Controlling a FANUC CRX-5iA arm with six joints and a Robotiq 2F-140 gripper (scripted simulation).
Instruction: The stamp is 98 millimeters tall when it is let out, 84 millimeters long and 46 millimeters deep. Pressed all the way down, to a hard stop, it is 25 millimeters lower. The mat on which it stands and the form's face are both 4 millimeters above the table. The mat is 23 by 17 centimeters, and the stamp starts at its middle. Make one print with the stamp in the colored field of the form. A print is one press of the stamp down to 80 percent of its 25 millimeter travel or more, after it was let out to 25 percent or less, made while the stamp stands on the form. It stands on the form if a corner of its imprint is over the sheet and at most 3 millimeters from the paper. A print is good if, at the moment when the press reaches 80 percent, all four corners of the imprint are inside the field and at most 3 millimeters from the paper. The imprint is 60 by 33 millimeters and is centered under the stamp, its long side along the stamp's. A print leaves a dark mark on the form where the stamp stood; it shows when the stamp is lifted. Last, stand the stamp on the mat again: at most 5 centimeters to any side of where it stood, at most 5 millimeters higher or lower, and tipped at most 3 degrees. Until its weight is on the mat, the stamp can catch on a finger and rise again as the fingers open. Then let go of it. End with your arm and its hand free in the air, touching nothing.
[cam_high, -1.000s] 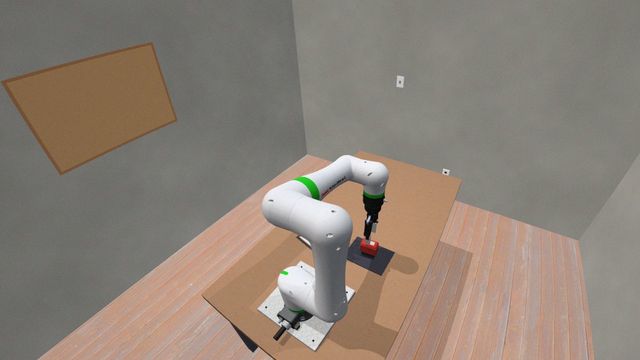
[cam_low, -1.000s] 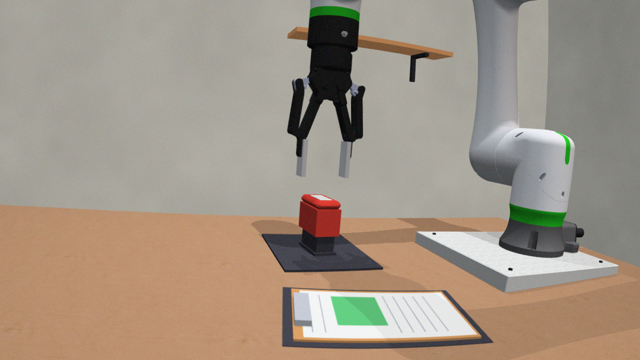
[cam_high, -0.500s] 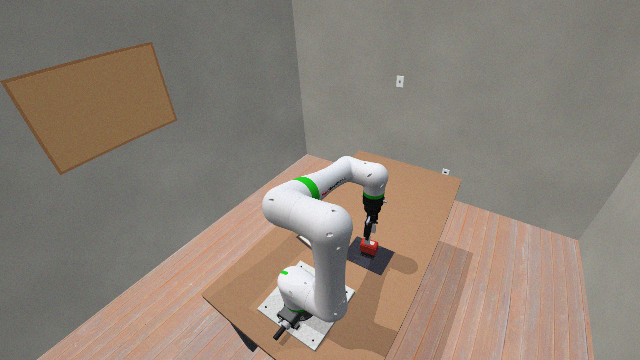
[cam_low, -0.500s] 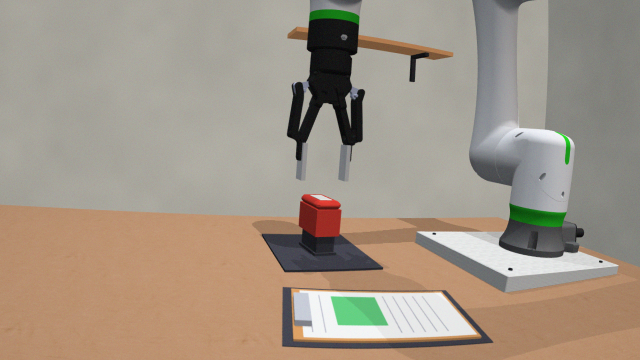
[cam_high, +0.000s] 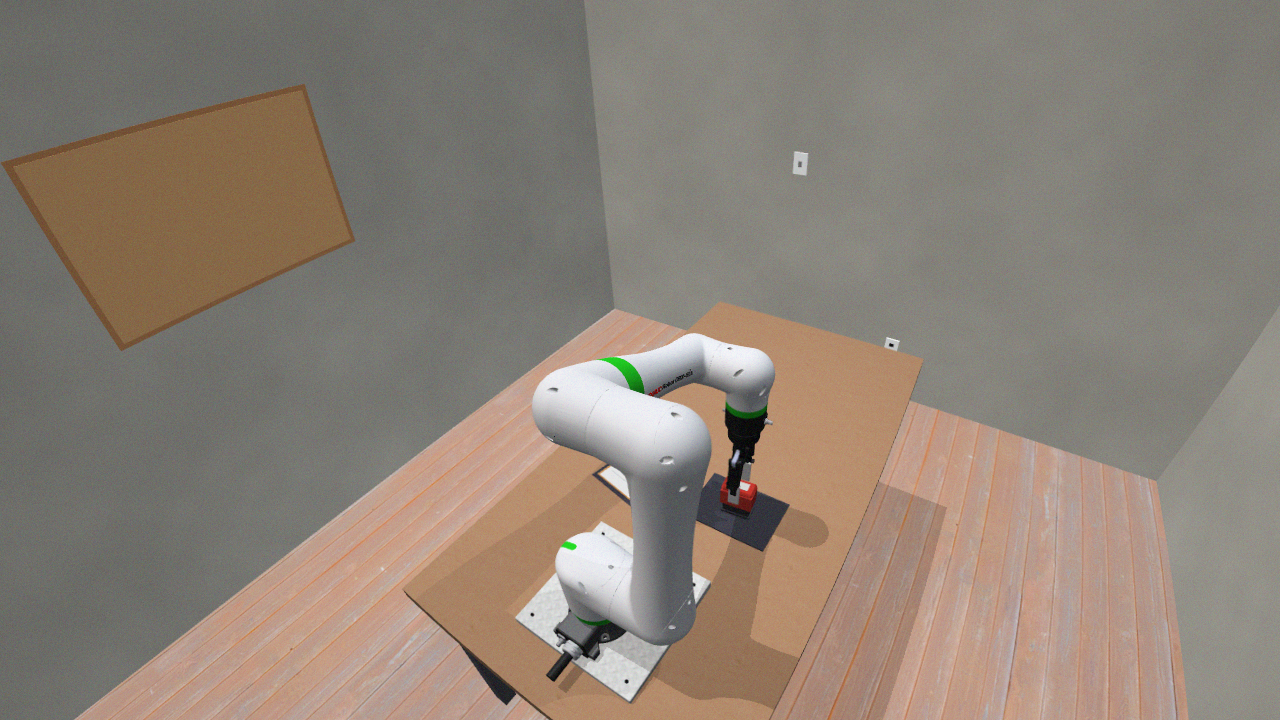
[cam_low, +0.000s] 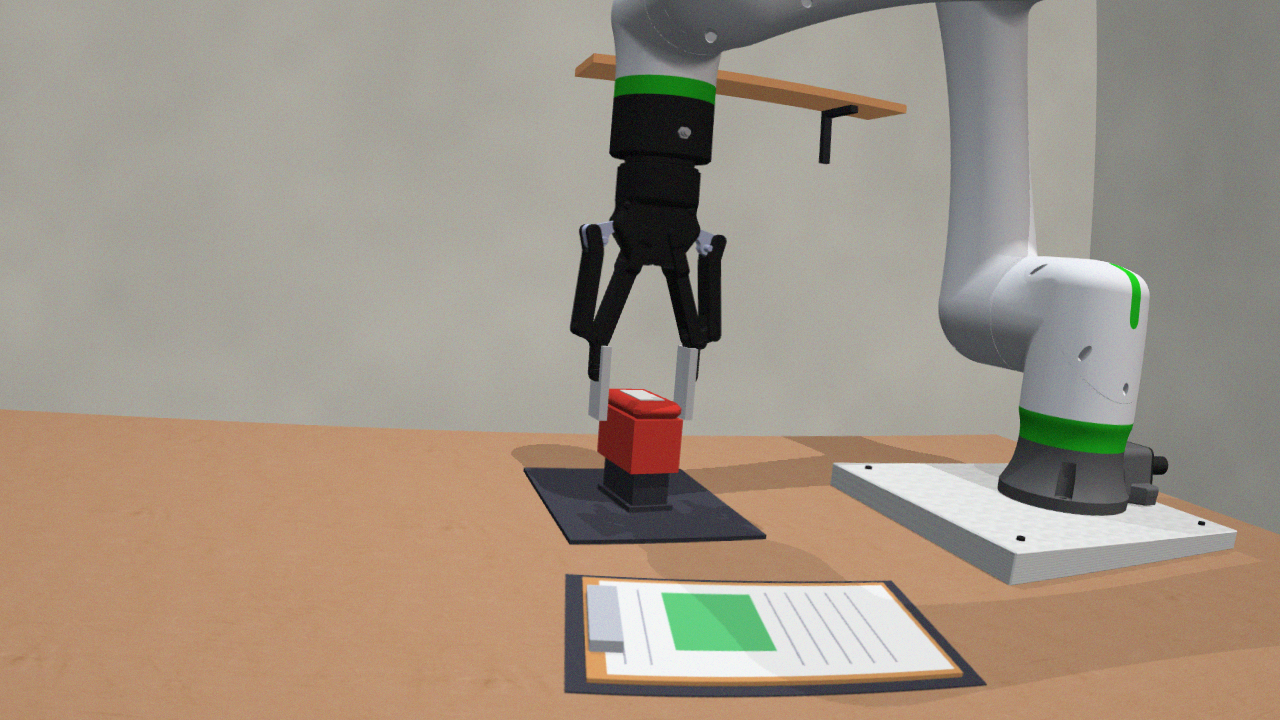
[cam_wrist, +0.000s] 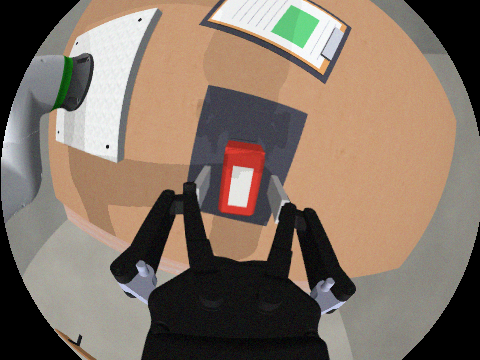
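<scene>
Now: hand 60 mm above the red stamp. The rest, counted from my hand: dark mat: 110 mm below; clipboard: 20 mm ahead, 300 mm to the left, 100 mm below; black foot: 90 mm below.
</scene>
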